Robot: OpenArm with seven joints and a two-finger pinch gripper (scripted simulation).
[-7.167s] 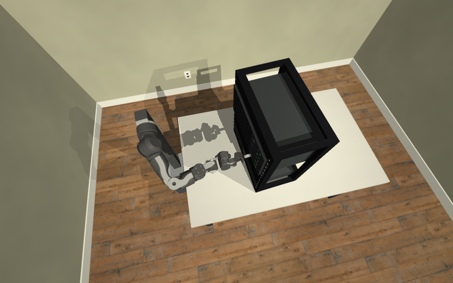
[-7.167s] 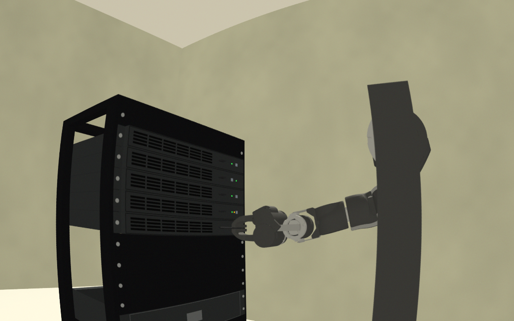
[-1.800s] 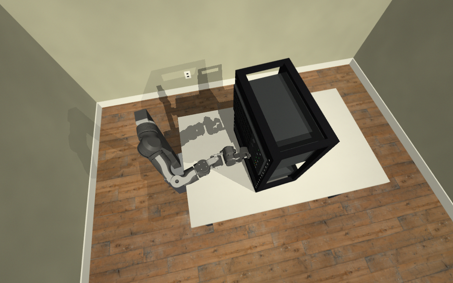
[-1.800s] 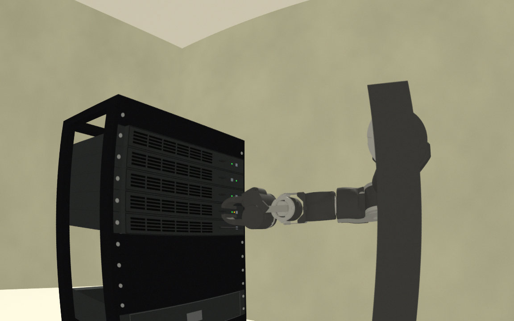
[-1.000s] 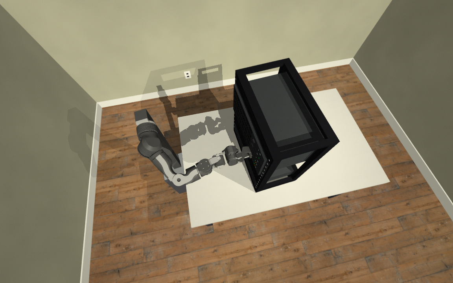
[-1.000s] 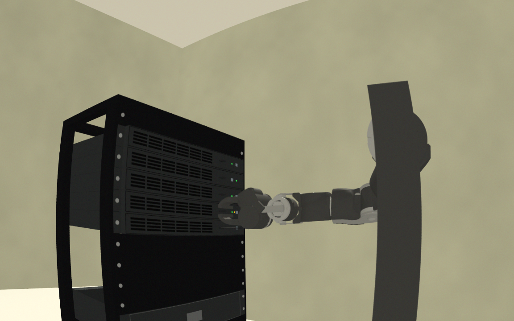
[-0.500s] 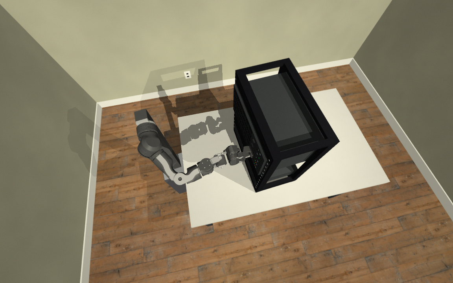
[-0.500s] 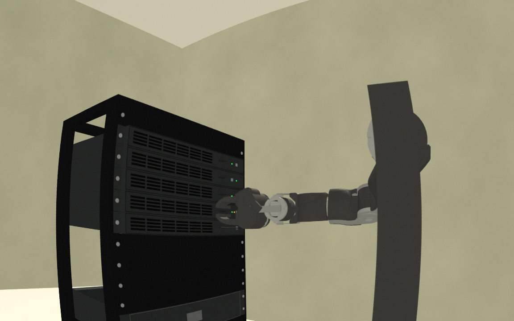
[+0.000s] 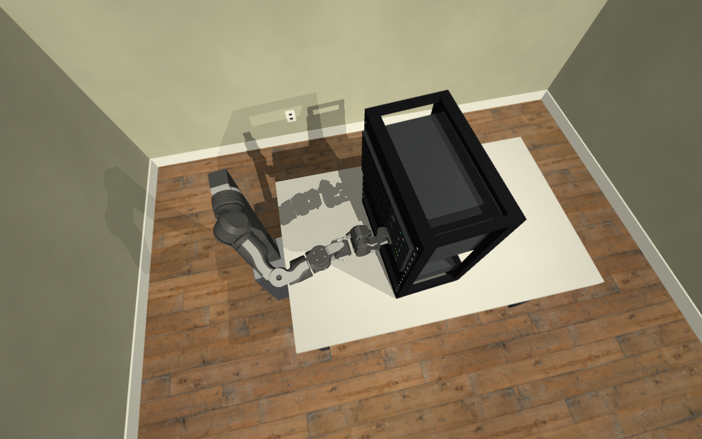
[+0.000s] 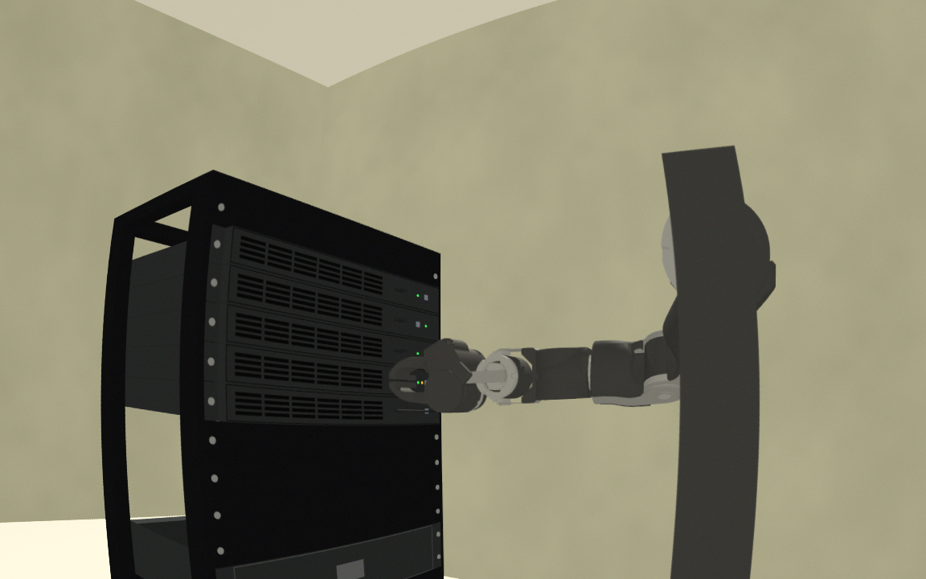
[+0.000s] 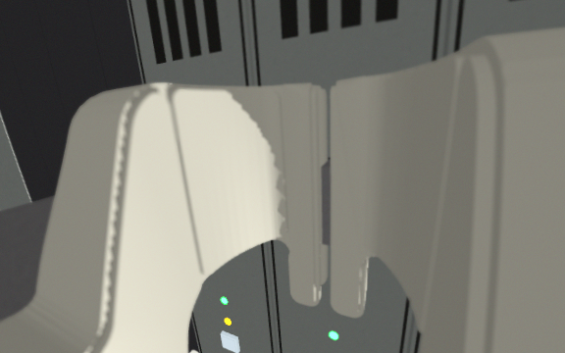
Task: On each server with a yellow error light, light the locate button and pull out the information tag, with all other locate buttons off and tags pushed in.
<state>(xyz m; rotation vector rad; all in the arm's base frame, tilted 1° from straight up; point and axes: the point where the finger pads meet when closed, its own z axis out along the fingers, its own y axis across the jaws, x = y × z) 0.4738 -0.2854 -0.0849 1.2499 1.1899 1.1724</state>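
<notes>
Right now the pale information tag is 10 mm behind my hand and 40 mm below it.
</notes>
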